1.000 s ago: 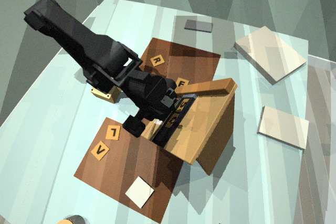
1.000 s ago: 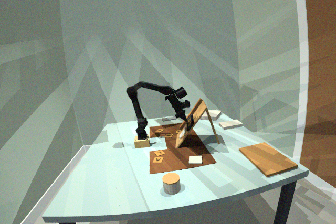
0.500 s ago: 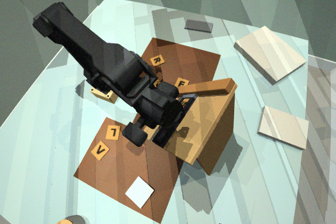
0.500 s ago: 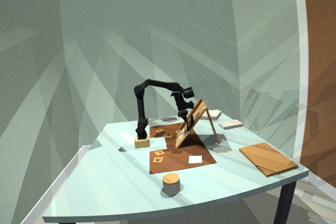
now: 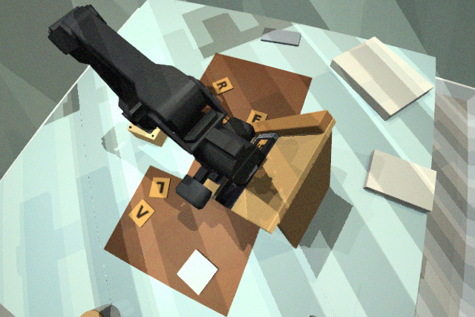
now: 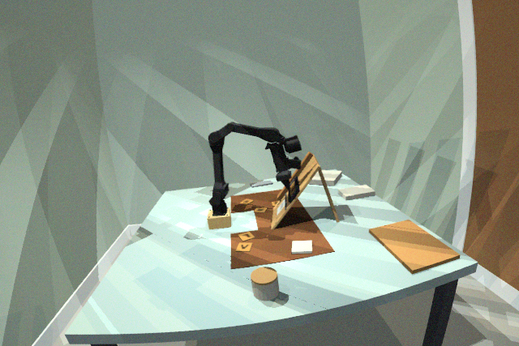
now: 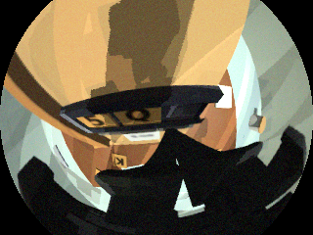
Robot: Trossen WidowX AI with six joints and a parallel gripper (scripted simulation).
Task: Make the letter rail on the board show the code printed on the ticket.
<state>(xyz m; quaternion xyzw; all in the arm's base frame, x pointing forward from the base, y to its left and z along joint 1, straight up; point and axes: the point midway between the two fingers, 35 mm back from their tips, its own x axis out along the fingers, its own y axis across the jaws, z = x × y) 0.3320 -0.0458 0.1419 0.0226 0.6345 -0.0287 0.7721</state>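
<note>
Right now my gripper tip is 3 cm to the right of the q tile, 2 cm short of it and 2 cm above it. Round my gripper tip: white ticket 10 cm below, 5 cm to the left, 4 cm behind; s tile 10 cm to the left, 3 cm ahead, 2 cm below; brown mat 17 cm below, 14 cm behind, 7 cm to the left.
</note>
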